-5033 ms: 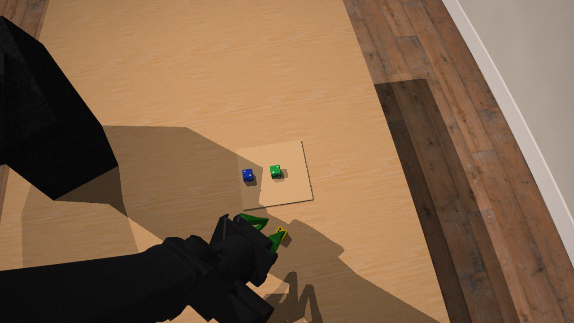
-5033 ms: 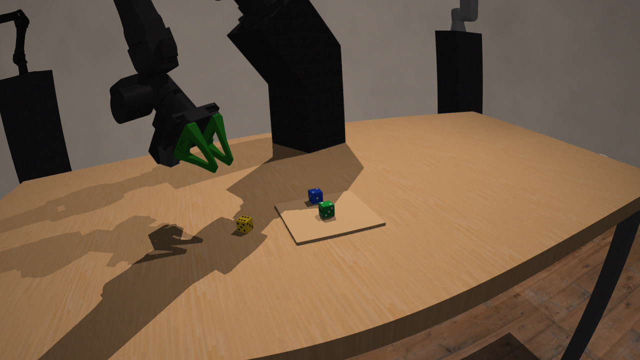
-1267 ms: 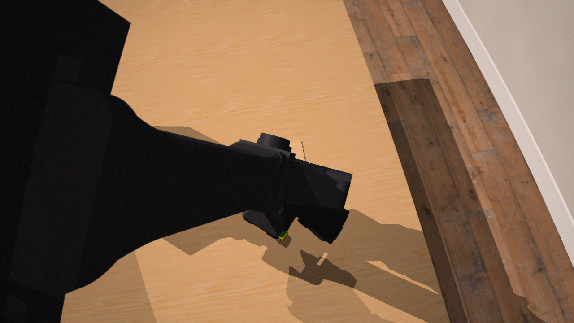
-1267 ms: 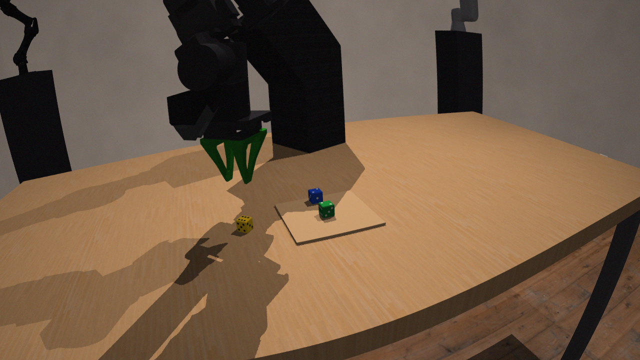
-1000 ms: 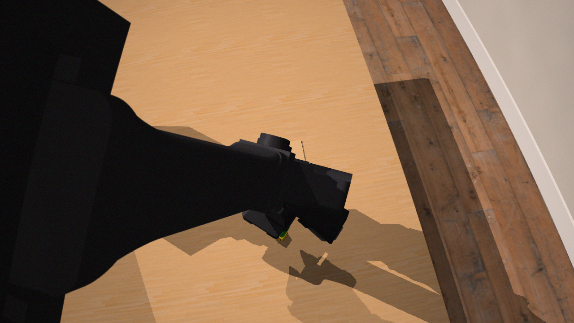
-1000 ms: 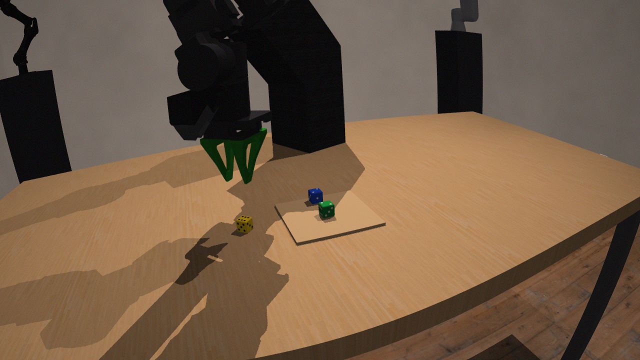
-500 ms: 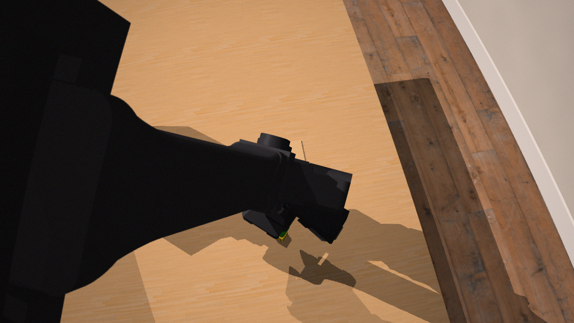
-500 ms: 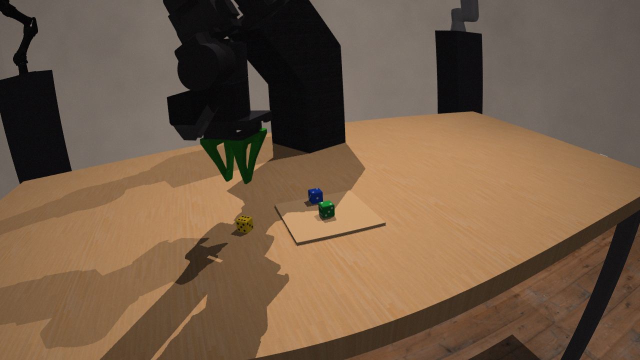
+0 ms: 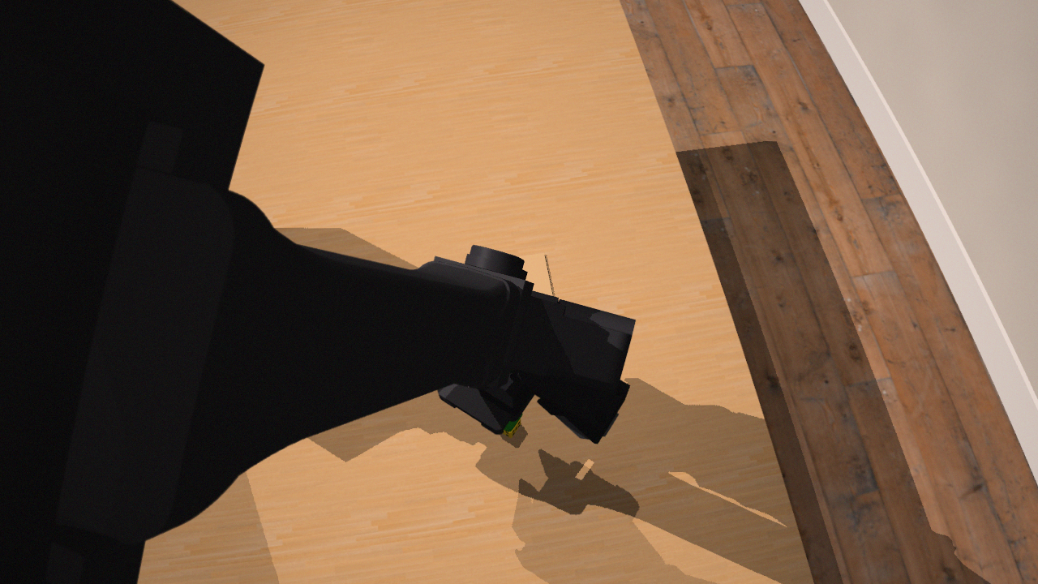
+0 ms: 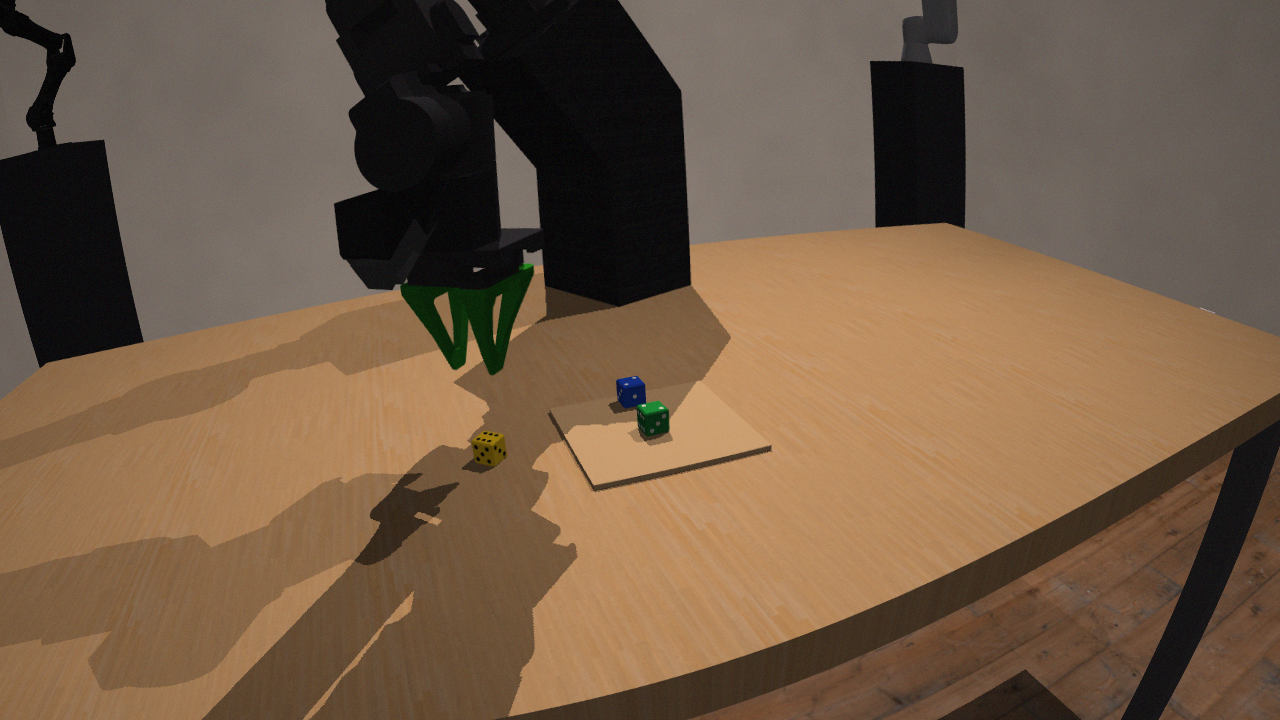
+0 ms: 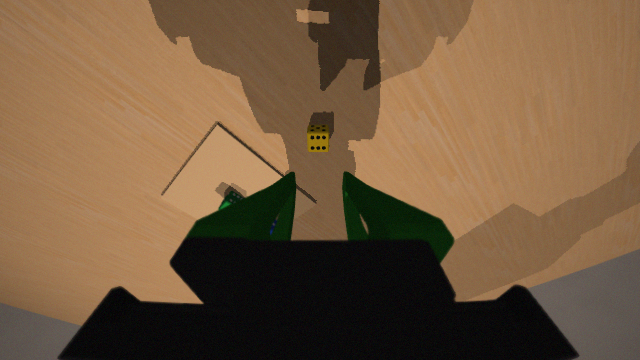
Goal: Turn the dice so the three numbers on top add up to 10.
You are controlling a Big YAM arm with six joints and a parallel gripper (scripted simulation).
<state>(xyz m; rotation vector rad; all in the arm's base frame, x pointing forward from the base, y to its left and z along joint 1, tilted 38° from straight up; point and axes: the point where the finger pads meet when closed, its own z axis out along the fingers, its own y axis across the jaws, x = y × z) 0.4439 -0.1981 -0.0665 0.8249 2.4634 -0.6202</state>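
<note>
My hand is 7 cm above the yellow die. From my hand the other things lie so: green die (1 cm ahead, 13 cm to the left, 7 cm below); blue die (5 cm behind, 13 cm to the left, 7 cm below); tan mat (1 cm ahead, 13 cm to the left, 8 cm below).
</note>
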